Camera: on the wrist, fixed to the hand. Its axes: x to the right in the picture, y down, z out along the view.
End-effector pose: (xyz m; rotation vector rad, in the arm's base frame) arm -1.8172 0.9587 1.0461 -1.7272 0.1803 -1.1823
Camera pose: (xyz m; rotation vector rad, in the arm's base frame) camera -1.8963 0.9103 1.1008 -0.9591 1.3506 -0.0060
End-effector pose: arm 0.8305 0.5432 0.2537 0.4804 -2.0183 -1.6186
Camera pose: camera 0.8652 0.4454 0.2251 -0.9078 -1.3992 -0.5362
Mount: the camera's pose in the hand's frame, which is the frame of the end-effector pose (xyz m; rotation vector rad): 0.0222 -0.0489 -0.0933 -0.0512 0.0939 1.6247
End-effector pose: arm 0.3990 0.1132 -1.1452 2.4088 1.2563 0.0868
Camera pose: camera 0.3517 0.1868 -1.0825 2.6745 -0.9055 0.6436
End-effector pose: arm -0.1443 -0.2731 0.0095 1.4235 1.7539 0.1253
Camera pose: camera -0.2421 -0.2327 0.0294 2.4312 0.2333 1.0488
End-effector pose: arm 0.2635 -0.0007 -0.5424 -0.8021 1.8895 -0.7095
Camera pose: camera 0.1825 -0.0350 -0.4803 0.8152 1.9230 0.3489
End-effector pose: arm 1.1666 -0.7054 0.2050 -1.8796 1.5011 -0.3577
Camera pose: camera 1.1532 -0.7539 0.3002 -0.2120 2.5004 0.3727
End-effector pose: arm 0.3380 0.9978 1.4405 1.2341 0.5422 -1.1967
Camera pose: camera 0.3266 1.0799 1.3719 1.1714 -0.4059 0.2586
